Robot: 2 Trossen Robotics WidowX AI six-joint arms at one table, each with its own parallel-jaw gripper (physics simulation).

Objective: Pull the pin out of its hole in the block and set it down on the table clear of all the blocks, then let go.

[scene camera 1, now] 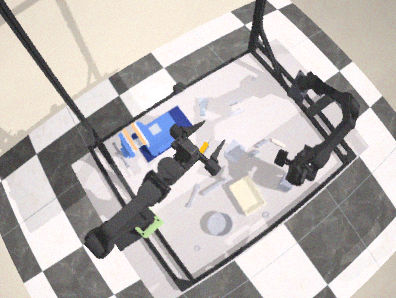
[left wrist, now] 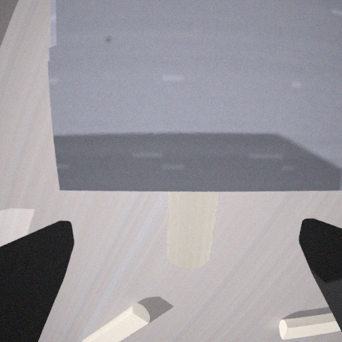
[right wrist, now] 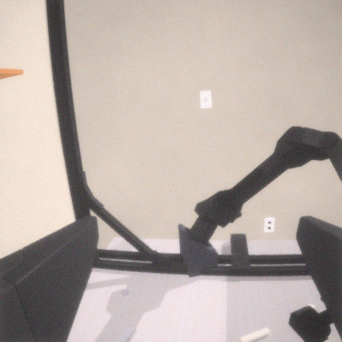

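Pixels of known places: right gripper, fingertip midpoint: (scene camera 1: 215,130); left arm's base, origin of the base link: (scene camera 1: 302,83); right arm's base, origin of the base link: (scene camera 1: 143,219).
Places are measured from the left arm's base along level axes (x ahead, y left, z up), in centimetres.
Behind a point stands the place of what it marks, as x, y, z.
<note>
The grey-blue block (left wrist: 190,95) (scene camera 1: 285,182) @(45.7, 13.4, -1.1) fills the top of the left wrist view; in scene camera 1 the left arm partly hides it. A cream pin (left wrist: 190,225) sticks out from the block's lower edge in the left wrist view, its rounded end free and its other end hidden by the block. My left gripper (left wrist: 188,233) (scene camera 1: 290,167) @(38.1, 13.8, -5.7) is open, one finger on each side of the pin, with gaps on both sides. My right gripper (scene camera 1: 213,131) @(54.2, -16.1, 33.2) is open and empty, above the table far from this block.
Two loose cream pieces (left wrist: 120,321) (left wrist: 310,325) lie near the pin. Another grey-blue block (scene camera 1: 234,150) @(44.3, -11.6, -3.1), a yellow tray (scene camera 1: 261,203) @(56.3, 9.4, -8.8), a round grey container (scene camera 1: 216,223) @(73.0, -2.4, -8.8), an orange piece (scene camera 1: 204,147) @(48.4, -23.4, -7.3) and a blue object (scene camera 1: 167,129) @(51.7, -39.0, -0.6) are on the table. A black frame (scene camera 1: 222,260) @(85.5, 8.3, -7.1) borders it.
</note>
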